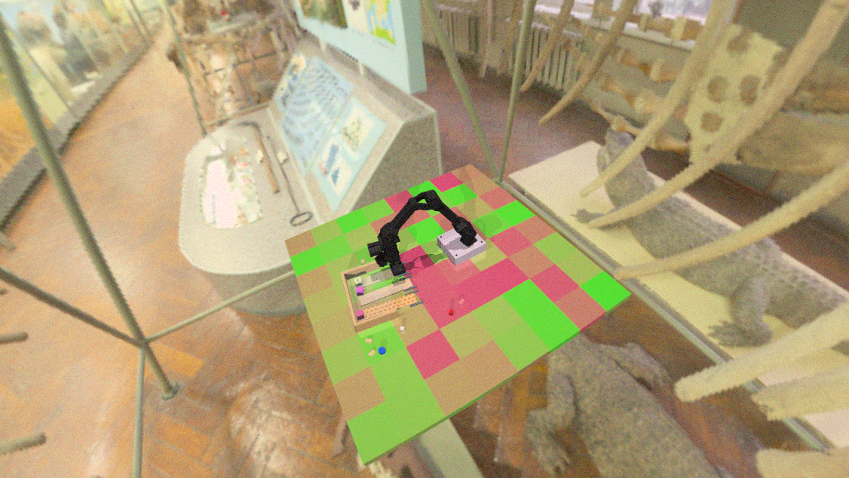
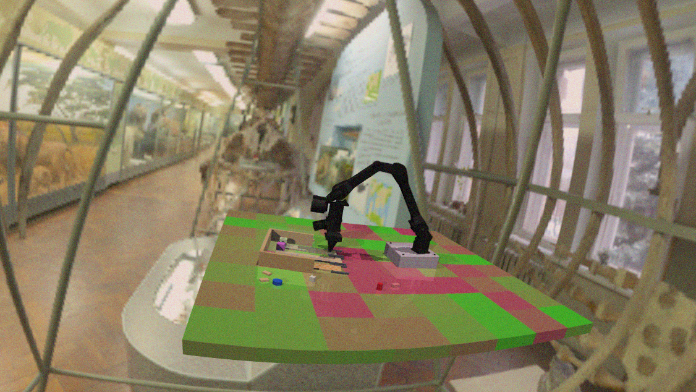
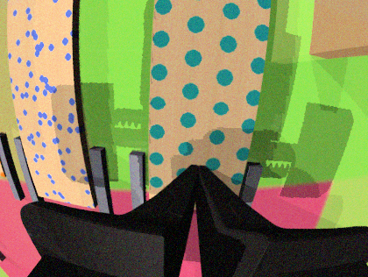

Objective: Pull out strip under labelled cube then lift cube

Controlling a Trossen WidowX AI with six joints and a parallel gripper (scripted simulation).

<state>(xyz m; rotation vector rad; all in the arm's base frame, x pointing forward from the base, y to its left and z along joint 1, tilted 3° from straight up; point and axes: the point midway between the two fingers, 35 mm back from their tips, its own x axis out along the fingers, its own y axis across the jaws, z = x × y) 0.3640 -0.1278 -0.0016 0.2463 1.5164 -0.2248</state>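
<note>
My gripper tip is now 19 cm short of the labelled cube, 6 cm to the left of it and 2 cm below it. From my gripper tip the other things lie so: blue disc: 31 cm to the left, 29 cm ahead; then red cylinder: 37 cm to the left, 4 cm behind, 1 cm above; then blue-speckled strip: 11 cm ahead, 7 cm to the left.
</note>
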